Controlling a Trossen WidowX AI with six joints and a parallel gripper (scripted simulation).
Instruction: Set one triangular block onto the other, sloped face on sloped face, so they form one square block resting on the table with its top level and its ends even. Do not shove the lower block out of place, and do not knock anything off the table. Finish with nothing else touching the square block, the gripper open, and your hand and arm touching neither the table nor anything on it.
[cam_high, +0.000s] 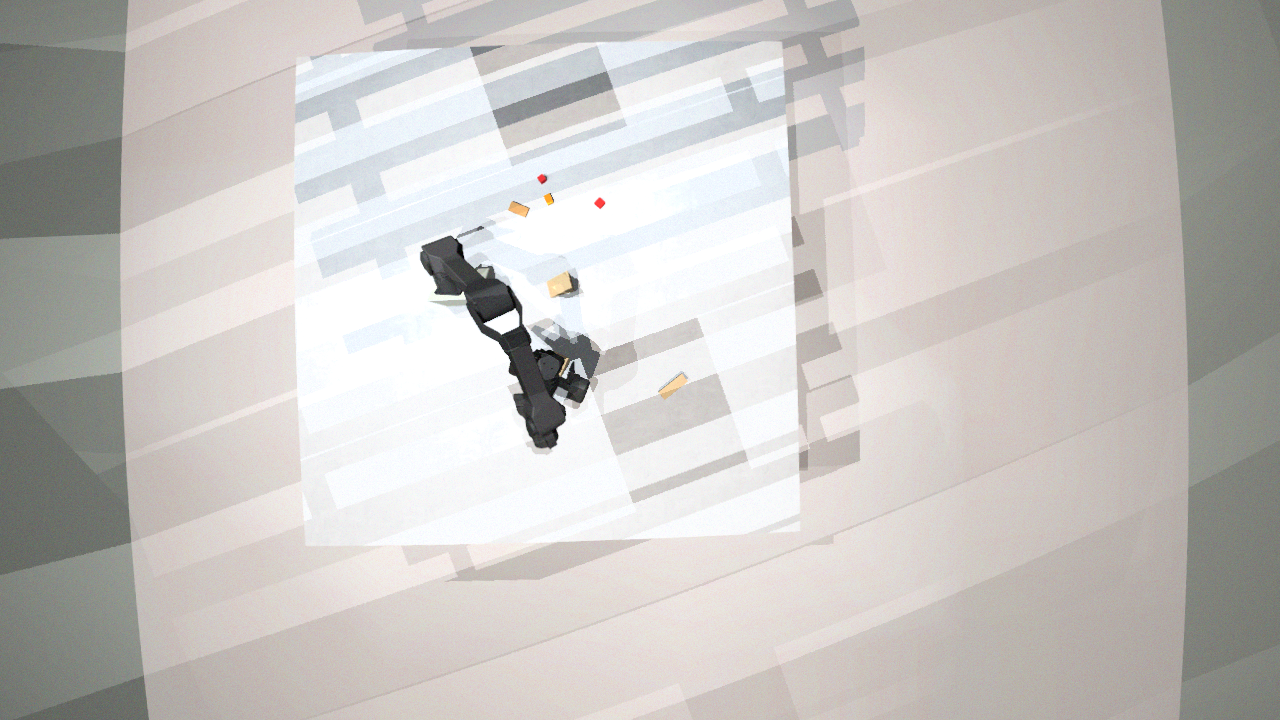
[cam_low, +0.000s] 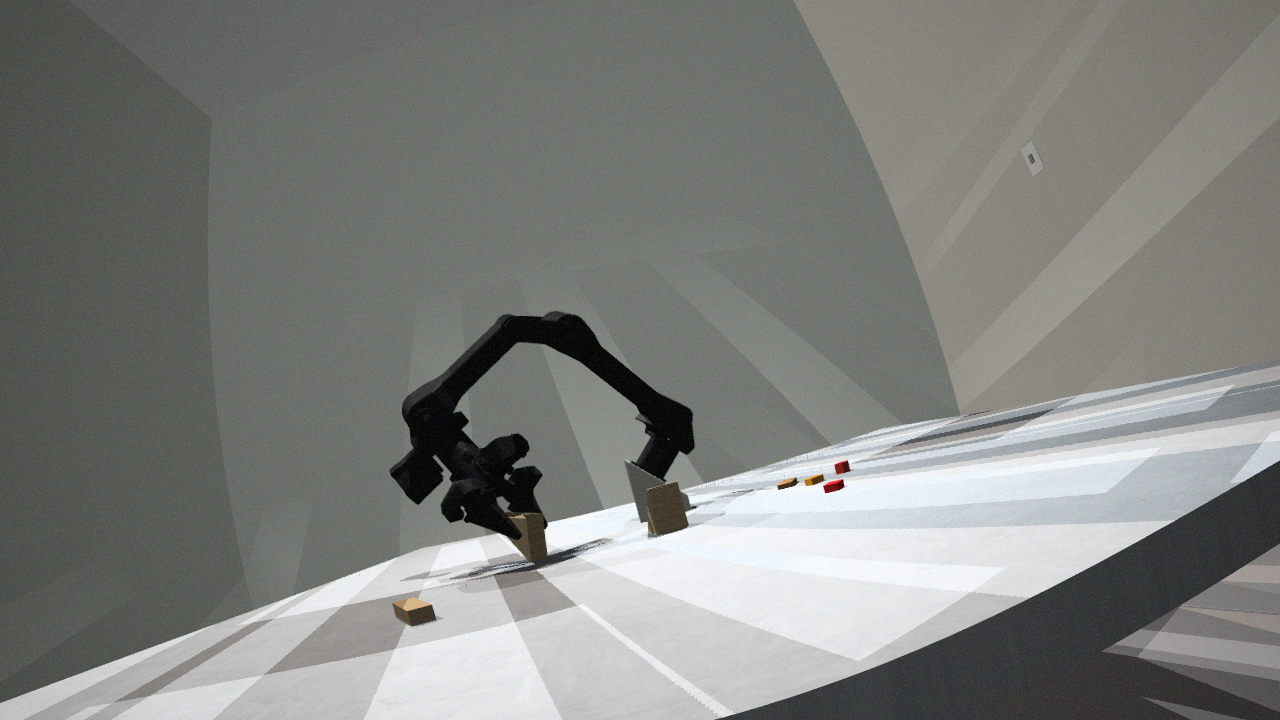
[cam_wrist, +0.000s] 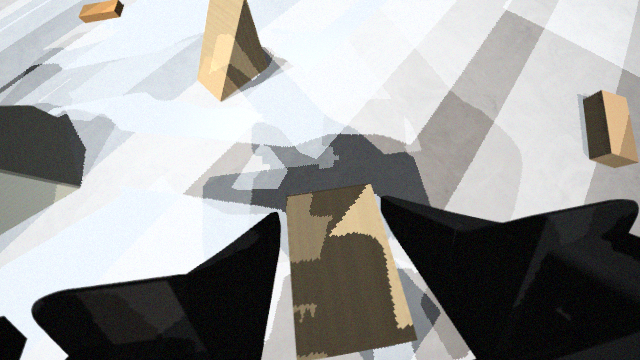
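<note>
The tan wooden triangular block is 10 mm to the right of my gripper tip and 10 mm above it. Also, from my gripper tip: orange piece 70 mm behind, 400 mm to the left, 30 mm below; then low tan block 280 mm ahead, 50 mm to the right, 30 mm below.
</note>
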